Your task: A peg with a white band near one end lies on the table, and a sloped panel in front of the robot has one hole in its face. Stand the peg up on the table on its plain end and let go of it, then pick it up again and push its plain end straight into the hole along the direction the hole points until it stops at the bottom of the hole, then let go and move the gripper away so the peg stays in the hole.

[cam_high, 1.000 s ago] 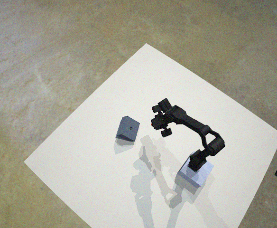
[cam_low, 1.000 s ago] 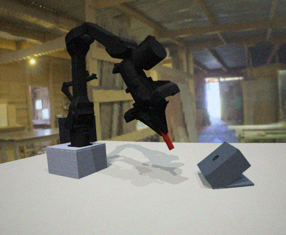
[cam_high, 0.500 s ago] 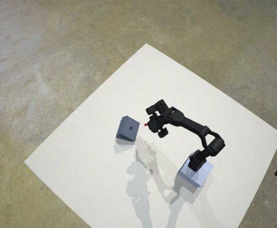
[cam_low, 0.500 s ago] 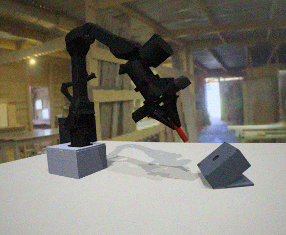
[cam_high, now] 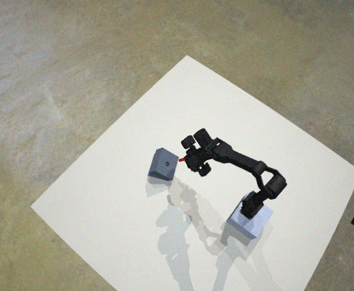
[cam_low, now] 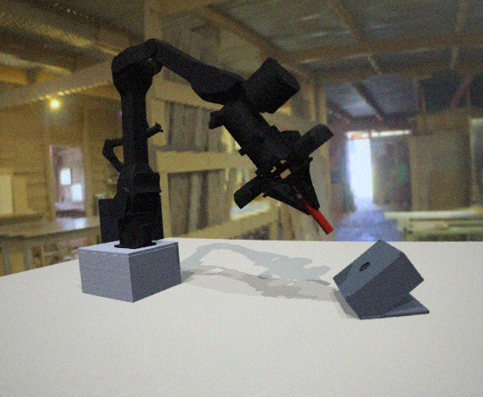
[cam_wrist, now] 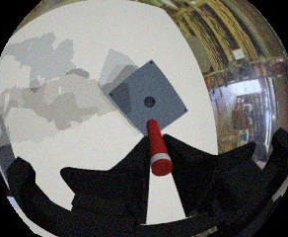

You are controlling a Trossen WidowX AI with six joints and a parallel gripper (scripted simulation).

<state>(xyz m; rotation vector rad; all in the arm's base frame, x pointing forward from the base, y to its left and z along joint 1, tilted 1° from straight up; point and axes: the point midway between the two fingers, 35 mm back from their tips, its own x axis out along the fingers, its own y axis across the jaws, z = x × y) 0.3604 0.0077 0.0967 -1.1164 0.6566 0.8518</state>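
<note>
Now: the grey sloped panel 12 cm below my gripper tip, 8 cm ahead of it and 5 cm to the left of it. The rest, counted from my gripper tip: red peg (1 cm behind, 1 cm above).
</note>
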